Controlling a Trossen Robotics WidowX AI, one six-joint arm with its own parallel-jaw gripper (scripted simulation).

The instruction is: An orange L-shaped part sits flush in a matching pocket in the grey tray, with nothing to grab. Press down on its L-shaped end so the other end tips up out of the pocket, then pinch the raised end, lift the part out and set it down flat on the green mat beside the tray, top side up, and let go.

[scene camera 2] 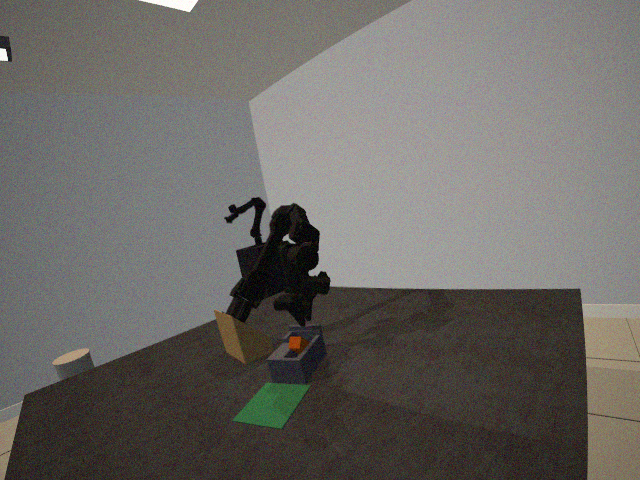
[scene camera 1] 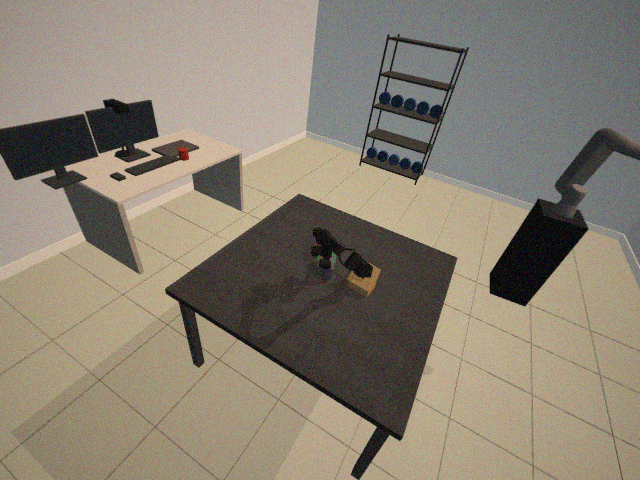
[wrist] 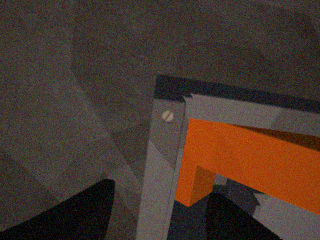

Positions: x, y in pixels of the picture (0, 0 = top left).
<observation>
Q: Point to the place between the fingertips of my gripper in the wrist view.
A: At 161, 197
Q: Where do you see a green mat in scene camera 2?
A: At 272, 406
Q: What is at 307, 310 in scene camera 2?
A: My gripper.
</observation>
